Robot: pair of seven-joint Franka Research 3 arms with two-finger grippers.
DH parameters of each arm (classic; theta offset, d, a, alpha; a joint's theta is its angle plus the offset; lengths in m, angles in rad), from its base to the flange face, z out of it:
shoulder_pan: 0 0.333 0 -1.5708
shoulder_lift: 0 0 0 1.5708
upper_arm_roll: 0 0.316 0.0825 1.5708
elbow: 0 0 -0.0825 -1.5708
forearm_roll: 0 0.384 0 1.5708
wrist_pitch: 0 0 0.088 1.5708
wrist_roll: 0 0.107 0 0
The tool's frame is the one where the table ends.
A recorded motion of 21 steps. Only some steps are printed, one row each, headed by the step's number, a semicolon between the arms.
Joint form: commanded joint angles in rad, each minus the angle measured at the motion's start. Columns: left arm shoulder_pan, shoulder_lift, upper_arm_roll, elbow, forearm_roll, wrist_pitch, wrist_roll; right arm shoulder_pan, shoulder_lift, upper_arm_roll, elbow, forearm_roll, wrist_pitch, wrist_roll.
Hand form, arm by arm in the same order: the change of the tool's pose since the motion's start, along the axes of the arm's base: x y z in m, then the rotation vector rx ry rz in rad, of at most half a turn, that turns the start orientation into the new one. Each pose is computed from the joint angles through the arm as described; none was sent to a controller.
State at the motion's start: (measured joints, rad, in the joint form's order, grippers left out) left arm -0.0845 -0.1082 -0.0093 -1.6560 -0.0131 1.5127 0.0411; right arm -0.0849 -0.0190 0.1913 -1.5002 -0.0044 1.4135 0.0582
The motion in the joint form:
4: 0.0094 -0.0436 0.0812 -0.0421 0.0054 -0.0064 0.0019; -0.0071 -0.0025 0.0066 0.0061 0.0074 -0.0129 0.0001
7: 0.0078 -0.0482 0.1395 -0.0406 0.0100 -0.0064 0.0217; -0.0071 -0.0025 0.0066 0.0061 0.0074 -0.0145 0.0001
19: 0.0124 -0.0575 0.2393 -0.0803 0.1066 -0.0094 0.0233; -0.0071 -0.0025 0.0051 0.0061 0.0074 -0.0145 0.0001
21: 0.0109 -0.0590 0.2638 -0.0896 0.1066 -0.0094 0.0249; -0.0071 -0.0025 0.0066 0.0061 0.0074 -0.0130 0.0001
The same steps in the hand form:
4: -0.0123 0.0503 0.0017 -0.0063 0.0056 0.0879; -0.0023 0.0006 0.0030 0.0062 0.0051 0.0001
7: -0.0143 0.0816 0.0042 -0.0120 0.0000 0.1242; -0.0025 0.0006 0.0029 0.0061 0.0067 0.0000
19: -0.0258 0.1475 -0.0114 0.0657 0.0391 0.2259; -0.0024 -0.0002 0.0029 0.0061 0.0066 -0.0015
21: -0.0288 0.1595 -0.0156 0.0604 0.0484 0.2462; -0.0024 0.0006 0.0030 0.0062 0.0052 0.0001

